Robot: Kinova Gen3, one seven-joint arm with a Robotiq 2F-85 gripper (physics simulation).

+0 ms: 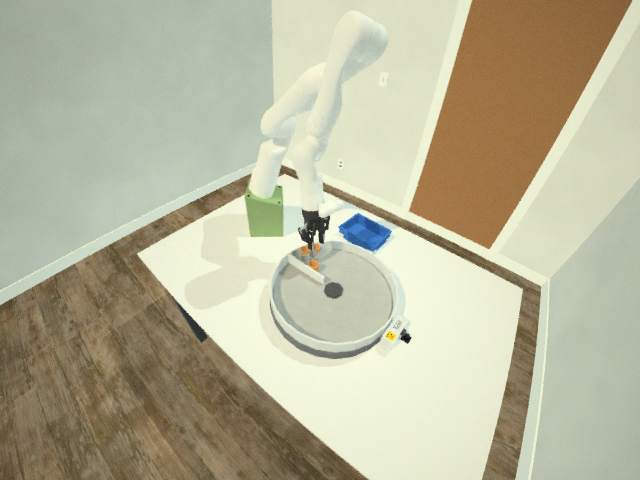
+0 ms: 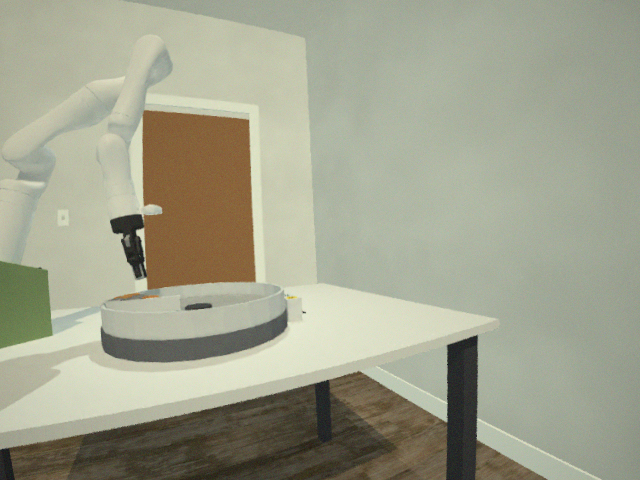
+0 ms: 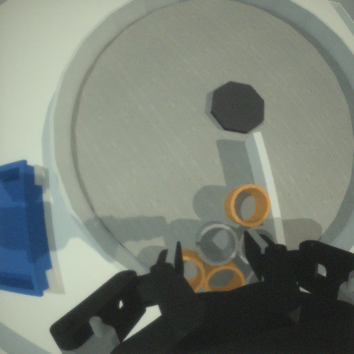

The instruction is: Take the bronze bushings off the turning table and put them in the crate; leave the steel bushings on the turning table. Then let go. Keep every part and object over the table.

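Seen in the pictures: gripper, between the fingertips: [image 1: 316, 246] [image 2: 141, 278]; arm's base, origin of its link: [image 1: 261, 191].
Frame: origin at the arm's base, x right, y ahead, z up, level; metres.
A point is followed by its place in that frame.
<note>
Three bronze bushings stand on the turning table [image 1: 356, 315] @(x 0.254, y 0.537, z -0.137 m) [image 2: 196, 335] @(x 0.405, y 0.372, z -0.146 m) [image 3: 145, 100]: one bronze bushing [image 1: 313, 265] @(x 0.146, y 0.325, z -0.124 m) [image 3: 231, 206] close to the white bar, two more [image 3: 201, 270] [image 3: 225, 267] nearer the rim. A steel bushing [image 3: 200, 243] stands among them. Another steel bushing [image 3: 242, 246] is partly hidden by the right finger, and a grey edge behind the gripper may be one more. My gripper [image 1: 316, 242] @(x 0.113, y 0.317, z -0.059 m) [image 2: 139, 277] @(x 0.113, y 0.317, z -0.059 m) [image 3: 213, 248] is partly open and empty, above the group. The blue crate [image 1: 361, 230] @(x -0.205, y 0.390, z -0.185 m) [image 3: 37, 235] stands beside the turning table; no bushing shows in it.
The white bar [image 1: 306, 268] @(x 0.185, y 0.318, z -0.106 m) [image 2: 160, 302] @(x 0.191, y 0.347, z -0.111 m) [image 3: 266, 170] runs from near the dark hub [image 1: 333, 289] @(x 0.203, y 0.432, z -0.129 m) [image 3: 237, 107] to the rim. A raised wall rings the turning table. A control box [image 1: 395, 330] @(x 0.250, y 0.665, z -0.132 m) [image 2: 293, 310] @(x 0.294, y 0.648, z -0.162 m) is on its outer side. The green arm base [image 1: 265, 214] @(x 0.048, y 0.048, z -0.067 m) [image 2: 23, 304] @(x 0.044, y 0.055, z -0.100 m) stands behind.
</note>
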